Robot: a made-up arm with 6 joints.
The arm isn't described. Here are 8 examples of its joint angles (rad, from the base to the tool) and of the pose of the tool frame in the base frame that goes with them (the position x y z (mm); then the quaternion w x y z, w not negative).
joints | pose
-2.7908 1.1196 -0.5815 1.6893 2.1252 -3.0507 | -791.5 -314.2 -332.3 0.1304 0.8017 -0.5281 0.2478
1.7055 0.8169 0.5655 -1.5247 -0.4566 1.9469 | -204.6 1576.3 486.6 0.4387 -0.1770 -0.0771 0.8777
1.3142 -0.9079 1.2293 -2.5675 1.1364 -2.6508 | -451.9 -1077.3 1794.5 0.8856 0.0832 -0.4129 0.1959
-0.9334 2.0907 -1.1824 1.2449 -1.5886 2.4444 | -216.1 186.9 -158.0 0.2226 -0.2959 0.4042 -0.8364
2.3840 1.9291 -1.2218 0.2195 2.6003 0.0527 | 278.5 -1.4 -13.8 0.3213 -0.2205 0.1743 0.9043
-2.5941 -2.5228 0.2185 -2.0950 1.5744 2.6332 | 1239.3 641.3 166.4 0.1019 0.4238 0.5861 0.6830
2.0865 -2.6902 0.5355 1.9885 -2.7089 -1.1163 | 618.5 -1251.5 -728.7 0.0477 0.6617 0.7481 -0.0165
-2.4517 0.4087 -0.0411 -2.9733 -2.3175 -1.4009 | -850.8 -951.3 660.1 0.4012 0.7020 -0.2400 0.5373
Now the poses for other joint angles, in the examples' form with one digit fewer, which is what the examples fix.
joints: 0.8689 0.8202 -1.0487 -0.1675 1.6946 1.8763
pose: 348 114 -44 0.511 -0.785 -0.235 0.261
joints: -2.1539 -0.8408 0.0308 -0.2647 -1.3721 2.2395
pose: -181 67 1669 0.463 -0.398 0.739 -0.285
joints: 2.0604 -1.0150 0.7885 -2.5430 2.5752 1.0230
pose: 271 -851 1818 0.516 0.469 0.716 0.022
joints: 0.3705 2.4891 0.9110 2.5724 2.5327 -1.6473
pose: 530 382 -1401 0.280 -0.380 -0.616 -0.631
